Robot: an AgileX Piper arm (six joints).
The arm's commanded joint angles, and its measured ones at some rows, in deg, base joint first. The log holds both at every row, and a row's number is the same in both.
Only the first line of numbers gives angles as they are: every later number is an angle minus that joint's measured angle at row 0.
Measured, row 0:
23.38 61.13 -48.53 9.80 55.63 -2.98
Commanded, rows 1 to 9:
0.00 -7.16 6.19 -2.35 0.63 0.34
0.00 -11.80 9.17 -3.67 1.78 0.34
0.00 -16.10 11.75 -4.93 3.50 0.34
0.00 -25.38 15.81 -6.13 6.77 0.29
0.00 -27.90 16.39 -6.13 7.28 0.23
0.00 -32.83 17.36 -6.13 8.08 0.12
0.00 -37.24 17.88 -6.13 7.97 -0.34
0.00 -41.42 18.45 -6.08 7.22 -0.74
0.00 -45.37 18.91 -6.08 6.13 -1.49
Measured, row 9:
0.00 -40.39 18.11 -5.67 7.57 -0.40
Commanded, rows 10 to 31:
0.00 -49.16 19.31 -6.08 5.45 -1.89
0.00 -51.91 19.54 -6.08 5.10 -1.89
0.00 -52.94 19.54 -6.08 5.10 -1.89
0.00 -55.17 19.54 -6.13 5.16 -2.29
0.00 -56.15 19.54 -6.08 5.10 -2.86
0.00 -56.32 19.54 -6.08 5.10 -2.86
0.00 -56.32 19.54 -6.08 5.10 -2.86
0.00 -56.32 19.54 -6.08 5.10 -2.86
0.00 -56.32 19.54 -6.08 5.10 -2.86
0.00 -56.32 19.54 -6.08 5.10 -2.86
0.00 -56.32 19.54 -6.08 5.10 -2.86
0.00 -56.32 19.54 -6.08 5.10 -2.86
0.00 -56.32 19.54 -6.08 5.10 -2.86
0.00 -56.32 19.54 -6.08 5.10 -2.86
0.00 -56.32 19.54 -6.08 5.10 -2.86
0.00 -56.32 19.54 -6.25 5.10 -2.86
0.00 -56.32 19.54 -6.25 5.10 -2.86
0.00 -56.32 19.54 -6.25 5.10 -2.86
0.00 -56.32 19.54 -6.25 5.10 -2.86
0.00 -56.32 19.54 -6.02 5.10 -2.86
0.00 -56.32 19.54 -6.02 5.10 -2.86
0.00 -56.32 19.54 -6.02 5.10 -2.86
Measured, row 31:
0.00 -55.97 19.60 -5.79 5.91 -2.00
